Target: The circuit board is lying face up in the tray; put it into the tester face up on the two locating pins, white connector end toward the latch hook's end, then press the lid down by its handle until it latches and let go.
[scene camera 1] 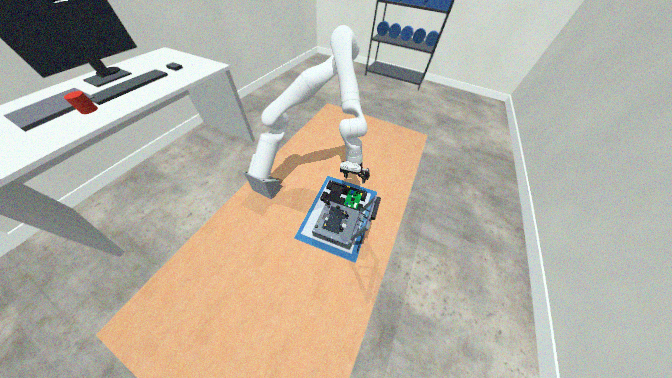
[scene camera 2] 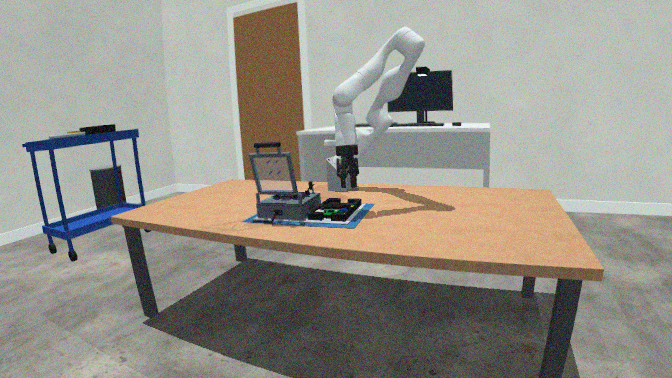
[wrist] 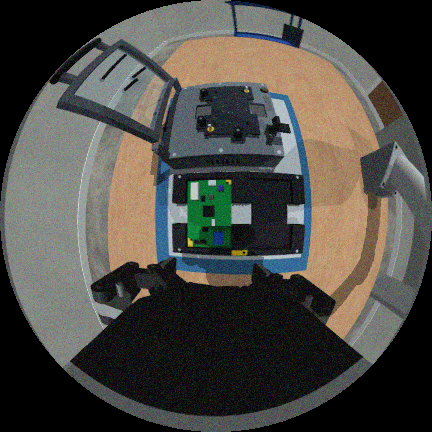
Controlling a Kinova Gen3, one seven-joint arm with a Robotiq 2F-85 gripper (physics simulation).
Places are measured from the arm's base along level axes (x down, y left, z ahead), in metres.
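Pixels of known places: gripper, fingertip midpoint: (scene camera 1: 354,180) (scene camera 2: 349,188) (wrist: 214,269); arm's base, link origin: (scene camera 1: 259,175).
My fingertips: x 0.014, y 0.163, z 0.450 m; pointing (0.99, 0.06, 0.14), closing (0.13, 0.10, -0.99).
Note:
Ahead of a thing's pixels: the offset from my fingertips to its top centre. "spot": to the spot under its first point. Level surfaces: height alone.
The green circuit board @(dy -0.062, dx +0.070, dz +0.019 m) (scene camera 1: 353,198) (scene camera 2: 330,212) (wrist: 199,220) lies face up in the left part of the black tray @(spot: dy -0.117, dx +0.070, dz -0.085 m) (wrist: 272,177), in the wrist view. Its white connector @(dy -0.099, dx +0.070, dz +0.041 m) (wrist: 194,191) is at the end nearer the tester. The grey tester (scene camera 1: 345,235) (scene camera 2: 280,210) (wrist: 187,147) has a bare nest with two locating pins (wrist: 210,128) (wrist: 246,91). The latch hook @(dy -0.173, dx -0.010, dz -0.087 m) (wrist: 279,127) stands at its right side. The lid @(dy -0.234, dx -0.129, dz +0.101 m) (scene camera 2: 274,172) stands open, with its black handle @(dy -0.235, dx -0.178, dz +0.124 m) (scene camera 1: 375,208) (scene camera 2: 267,145) (wrist: 75,61) at the far edge. My gripper (scene camera 1: 355,176) (scene camera 2: 349,185) (wrist: 214,269) is open and empty, above and behind the tray.
A blue-edged mat @(dx +0.096 m) (scene camera 1: 327,250) (wrist: 305,220) lies under the tray and tester on the wooden table @(dx +0.097 m) (scene camera 1: 240,280) (scene camera 2: 450,230). The raised lid rises from the tester's left side in the wrist view. The arm's grey base (scene camera 1: 264,185) (wrist: 382,170) stands to the right there.

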